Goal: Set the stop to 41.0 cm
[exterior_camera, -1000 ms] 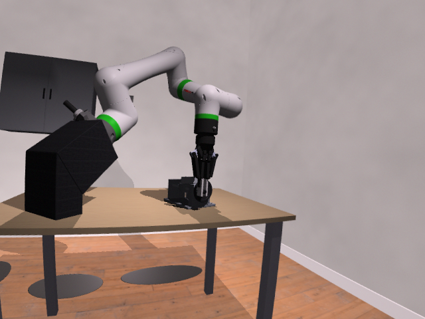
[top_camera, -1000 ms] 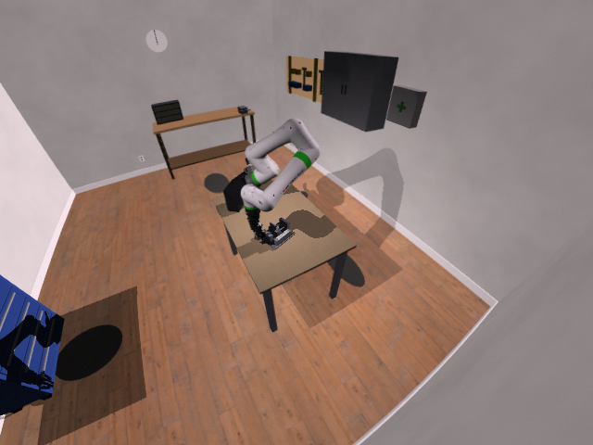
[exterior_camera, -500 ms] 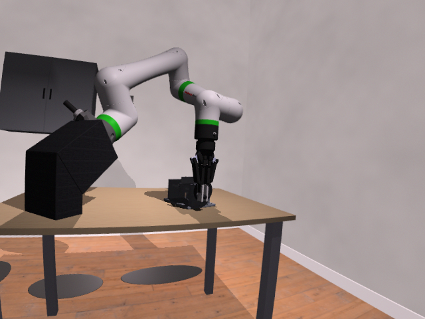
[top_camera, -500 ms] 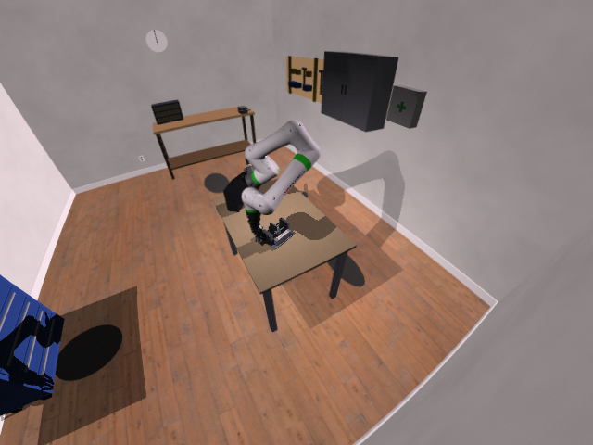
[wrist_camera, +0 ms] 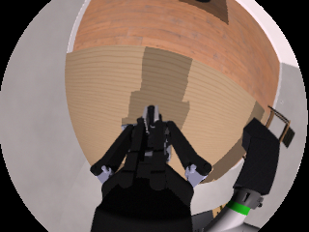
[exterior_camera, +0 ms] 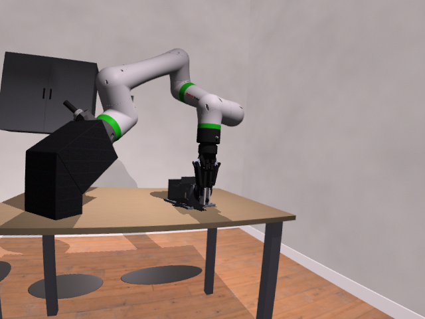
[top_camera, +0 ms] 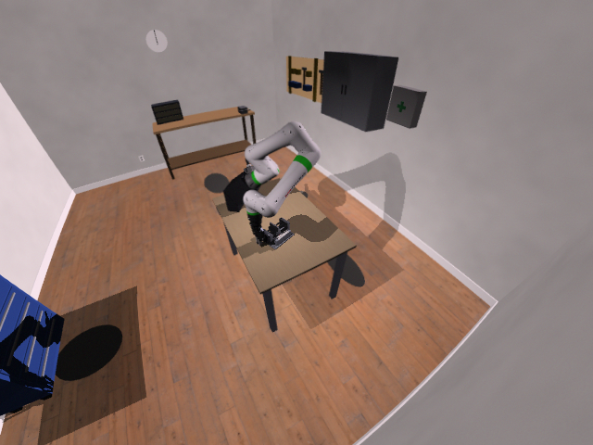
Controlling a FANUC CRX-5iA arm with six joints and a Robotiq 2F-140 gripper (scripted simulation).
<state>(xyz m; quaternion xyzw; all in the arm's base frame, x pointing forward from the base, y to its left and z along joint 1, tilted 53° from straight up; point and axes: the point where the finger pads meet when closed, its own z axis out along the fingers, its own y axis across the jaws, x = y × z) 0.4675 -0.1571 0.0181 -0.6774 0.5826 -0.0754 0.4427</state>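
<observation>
The black handwheel lies 2 cm to the left of my hand and 1 cm below it. From my hand the other things lie so: grey stop: 3 cm behind, 13 cm to the left, 3 cm above.
</observation>
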